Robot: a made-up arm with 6 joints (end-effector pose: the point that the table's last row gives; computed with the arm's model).
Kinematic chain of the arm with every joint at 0, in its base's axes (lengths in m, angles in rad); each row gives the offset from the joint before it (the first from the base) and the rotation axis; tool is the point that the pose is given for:
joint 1: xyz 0 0 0.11 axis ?
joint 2: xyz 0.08 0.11 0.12 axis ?
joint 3: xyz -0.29 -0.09 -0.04 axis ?
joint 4: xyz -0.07 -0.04 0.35 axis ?
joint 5: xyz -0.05 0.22 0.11 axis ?
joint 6: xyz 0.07 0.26 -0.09 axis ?
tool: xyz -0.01 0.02 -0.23
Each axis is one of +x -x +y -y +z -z.
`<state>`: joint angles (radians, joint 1 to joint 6).
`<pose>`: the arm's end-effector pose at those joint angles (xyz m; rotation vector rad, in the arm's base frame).
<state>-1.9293 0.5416 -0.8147 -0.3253 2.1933 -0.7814</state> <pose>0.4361 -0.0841 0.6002 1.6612 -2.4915 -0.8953</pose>
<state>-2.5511 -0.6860 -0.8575 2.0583 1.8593 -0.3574</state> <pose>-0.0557 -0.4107 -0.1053 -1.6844 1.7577 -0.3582</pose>
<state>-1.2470 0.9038 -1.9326 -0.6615 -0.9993 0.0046</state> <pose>0.2371 -0.1617 0.8875 2.3341 -0.0913 -1.3845</pose>
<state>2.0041 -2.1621 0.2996 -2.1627 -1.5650 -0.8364</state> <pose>-0.0760 -0.0642 -0.2225 -0.1044 -0.0651 -0.6719</pose>
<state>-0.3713 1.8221 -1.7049 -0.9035 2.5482 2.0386</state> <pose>-0.0601 0.4142 0.1468 -1.2271 -1.1122 0.5232</pose>
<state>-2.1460 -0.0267 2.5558 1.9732 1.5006 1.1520</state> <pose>-0.2640 0.3543 0.5278 1.3188 -2.2054 1.3125</pose>
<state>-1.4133 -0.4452 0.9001 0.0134 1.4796 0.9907</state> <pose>0.1827 0.0694 0.2074 -0.6353 -0.3299 2.2070</pose>
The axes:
joint 1: -y
joint 2: -z
joint 3: -x
joint 4: -y
joint 5: -x
joint 6: -y

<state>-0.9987 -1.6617 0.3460 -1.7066 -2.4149 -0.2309</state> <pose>0.2047 0.2622 0.3852 0.4222 2.2574 -0.8760</pose>
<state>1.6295 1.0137 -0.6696 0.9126 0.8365 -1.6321</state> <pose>-0.3519 0.4811 0.0549 1.6213 -0.5572 -0.4095</pose>
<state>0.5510 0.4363 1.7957 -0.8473 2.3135 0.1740</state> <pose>-0.1115 0.5239 0.3119 2.0666 -1.8927 -0.1696</pose>
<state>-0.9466 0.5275 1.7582 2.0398 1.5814 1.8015</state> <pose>-0.0980 0.7210 -0.0414 0.1508 1.6091 -1.9193</pose>
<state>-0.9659 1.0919 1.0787 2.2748 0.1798 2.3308</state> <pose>0.0377 0.8526 -0.1779 0.6480 -2.3347 1.9221</pose>
